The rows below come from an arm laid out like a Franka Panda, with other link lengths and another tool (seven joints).
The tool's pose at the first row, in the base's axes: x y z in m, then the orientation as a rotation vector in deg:
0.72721 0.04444 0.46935 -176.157 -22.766 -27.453
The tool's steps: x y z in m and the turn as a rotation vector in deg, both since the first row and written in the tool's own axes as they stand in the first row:
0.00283 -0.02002 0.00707 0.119 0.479 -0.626
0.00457 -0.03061 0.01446 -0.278 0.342 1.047
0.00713 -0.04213 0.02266 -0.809 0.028 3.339
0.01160 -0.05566 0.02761 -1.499 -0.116 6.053
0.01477 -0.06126 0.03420 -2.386 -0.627 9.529
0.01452 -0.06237 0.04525 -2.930 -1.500 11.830
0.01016 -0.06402 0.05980 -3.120 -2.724 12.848
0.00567 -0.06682 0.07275 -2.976 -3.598 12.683
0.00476 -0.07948 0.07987 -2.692 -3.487 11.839
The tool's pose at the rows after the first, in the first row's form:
0.72694 0.06482 0.46278 -175.834 -23.744 -28.155
0.72812 0.07582 0.45589 -176.343 -21.096 -28.040
0.73006 0.08796 0.44845 176.991 17.455 27.672
0.73229 0.10238 0.44461 177.110 13.072 27.506
0.73578 0.10887 0.43909 177.141 7.465 26.765
0.73858 0.11036 0.42844 177.159 3.774 25.431
0.73850 0.11151 0.41321 177.261 2.157 23.539
0.73753 0.11367 0.39942 177.438 2.446 22.177
0.73567 0.12601 0.39193 177.558 3.819 22.336

